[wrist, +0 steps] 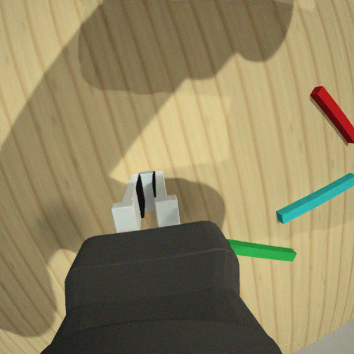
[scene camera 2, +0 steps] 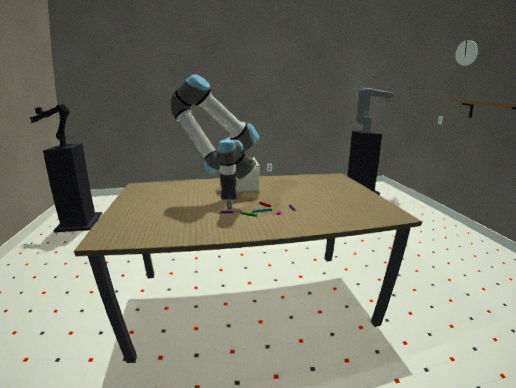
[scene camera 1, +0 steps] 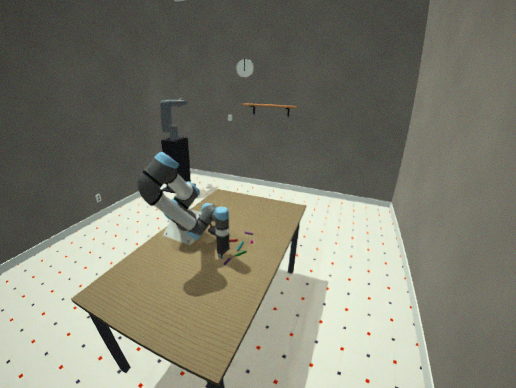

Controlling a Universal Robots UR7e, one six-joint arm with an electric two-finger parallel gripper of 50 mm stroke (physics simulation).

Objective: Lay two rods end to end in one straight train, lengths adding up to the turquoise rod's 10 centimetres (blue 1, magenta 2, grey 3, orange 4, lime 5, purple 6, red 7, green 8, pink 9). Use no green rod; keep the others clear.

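Places are measured from the arm's base along level axes (x ahead, y left, z up), in metres.
Where they show: gripper, between the fingertips: (scene camera 2: 229,207) (scene camera 1: 220,257); arm's base, origin of its link: (scene camera 2: 246,170).
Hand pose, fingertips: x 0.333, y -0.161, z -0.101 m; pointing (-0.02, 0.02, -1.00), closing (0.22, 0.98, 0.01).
Observation:
Each offset is from my fingertips to the top centre of the thing. Level surfaces: height alone.
My gripper (scene camera 1: 220,256) (scene camera 2: 229,205) (wrist: 148,185) is low over the table, shut on the light grey rod (wrist: 147,191); whether the rod touches the table I cannot tell. The red rod {dy +0.186, dx +0.000, dz +0.008 m} (scene camera 1: 233,240) (scene camera 2: 265,204) (wrist: 334,115) lies apart at the upper right in the wrist view. The turquoise rod {dy +0.151, dx +0.072, dz +0.008 m} (scene camera 1: 240,245) (scene camera 2: 262,210) (wrist: 316,198) lies between the red rod and the green rod {dy +0.077, dx +0.103, dz +0.008 m} (scene camera 1: 241,253) (scene camera 2: 249,214) (wrist: 265,251). One purple rod {dy -0.022, dx +0.055, dz +0.008 m} (scene camera 1: 227,261) (scene camera 2: 227,212) lies close to the gripper.
A second purple rod {dy +0.309, dx +0.072, dz +0.008 m} (scene camera 1: 248,233) (scene camera 2: 292,207) and a short magenta rod {dy +0.221, dx +0.126, dz +0.008 m} (scene camera 1: 252,242) (scene camera 2: 279,213) lie beyond the turquoise rod. All lie on the wooden table {dz -0.002 m} (scene camera 1: 165,285) (scene camera 2: 150,230). Two other arms stand on black pedestals (scene camera 2: 67,185) (scene camera 2: 364,160) off the table.

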